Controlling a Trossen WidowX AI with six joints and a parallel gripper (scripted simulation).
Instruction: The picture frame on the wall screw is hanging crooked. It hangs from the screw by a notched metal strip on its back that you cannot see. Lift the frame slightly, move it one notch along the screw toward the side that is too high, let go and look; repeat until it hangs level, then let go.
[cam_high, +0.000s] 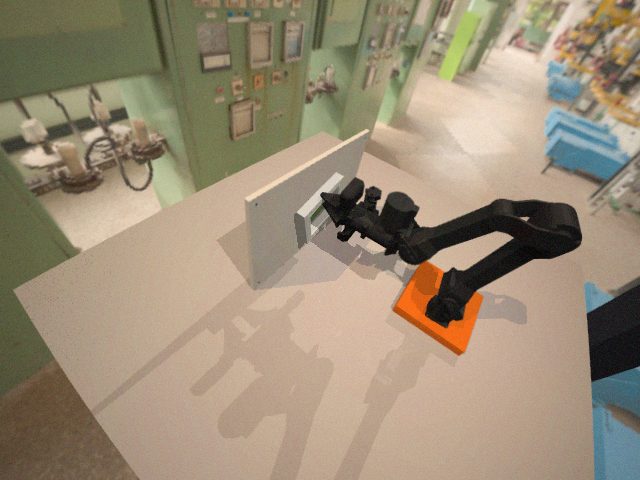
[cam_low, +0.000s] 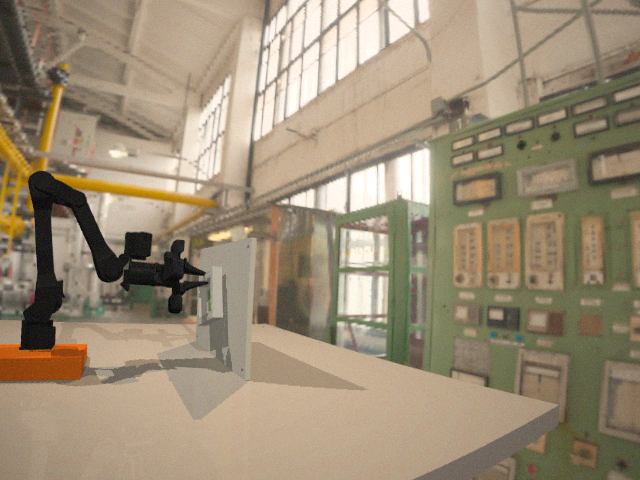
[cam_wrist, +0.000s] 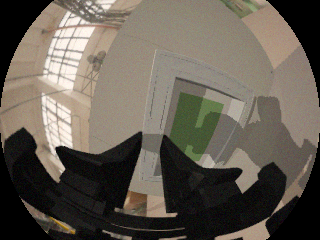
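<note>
My gripper tip is 50 mm above the picture frame, 20 mm to the left of it and 10 mm short of it. Also, from my gripper tip: grey wall board: 60 mm below, 20 mm to the right, 20 mm ahead.
</note>
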